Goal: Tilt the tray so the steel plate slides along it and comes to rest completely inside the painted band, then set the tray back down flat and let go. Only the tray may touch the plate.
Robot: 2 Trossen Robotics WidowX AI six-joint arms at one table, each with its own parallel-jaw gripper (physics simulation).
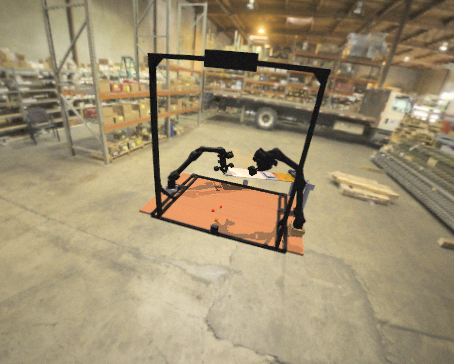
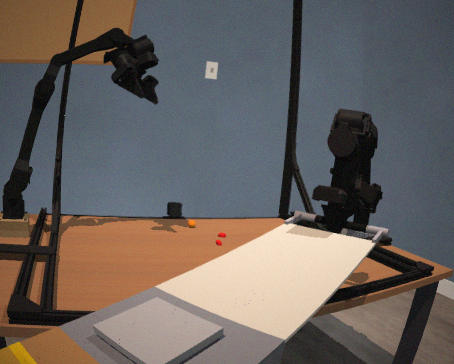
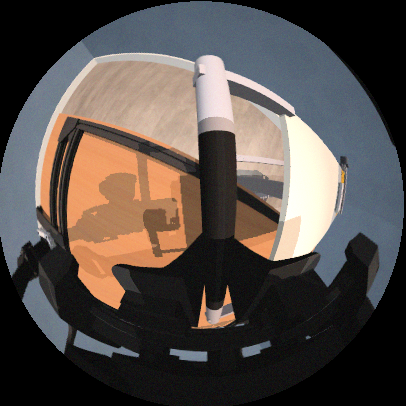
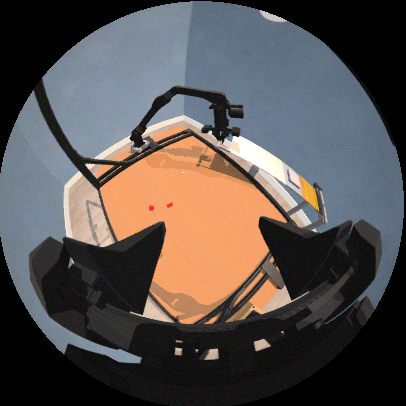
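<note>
The tray point(image 1: 240, 173) point(image 2: 260, 275) point(image 3: 310, 185) point(image 4: 260, 157) is long, with a cream near stretch, and slopes with its handle end raised. The grey steel plate point(image 1: 266, 175) point(image 2: 158, 330) lies flat on its grey section, short of the orange band point(image 1: 284, 177) point(image 2: 65, 345) point(image 4: 309, 194) as far as I can see. My left gripper point(image 2: 345, 225) point(image 3: 212, 234) point(image 4: 220, 143) is shut on the dark bar of the tray's handle. My right gripper point(image 1: 252, 170) point(image 2: 147, 92) point(image 4: 213, 224) is open and empty, high above the table, apart from tray and plate.
Two small red pieces point(image 2: 222, 235) point(image 2: 218, 242) and an orange ball point(image 2: 191, 224) lie on the wooden table point(image 2: 115, 260). A black block point(image 2: 174, 209) stands at its edge. A black frame point(image 1: 154, 125) rises around the table. A grey support point(image 4: 320, 202) stands at the tray's far end.
</note>
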